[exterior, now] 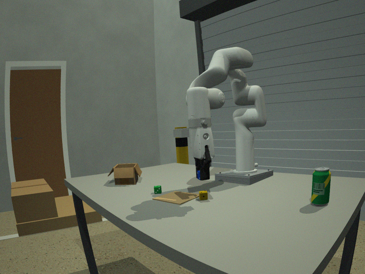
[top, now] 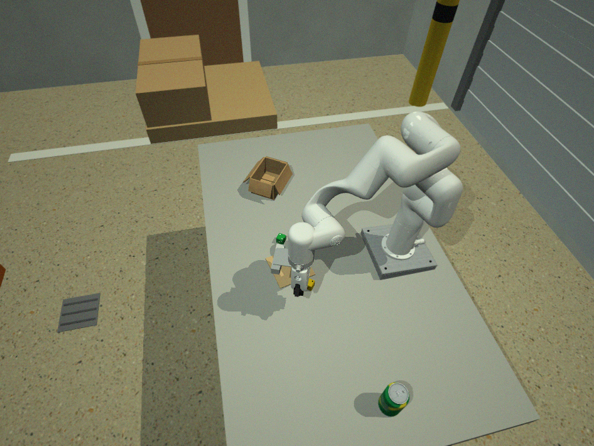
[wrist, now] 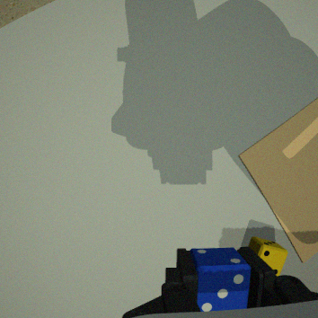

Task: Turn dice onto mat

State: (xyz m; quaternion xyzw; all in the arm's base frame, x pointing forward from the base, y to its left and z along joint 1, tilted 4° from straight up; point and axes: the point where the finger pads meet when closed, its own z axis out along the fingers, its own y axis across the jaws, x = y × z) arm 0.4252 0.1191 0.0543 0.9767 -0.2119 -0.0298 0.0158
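Now: hand 10 mm above the blue die. From my hand the other things lie so: green die: 280 mm to the right, 100 mm below; then yellow die: 50 mm behind, 50 mm to the right, 100 mm below; then cardboard mat: 10 mm behind, 150 mm to the right, 110 mm below.
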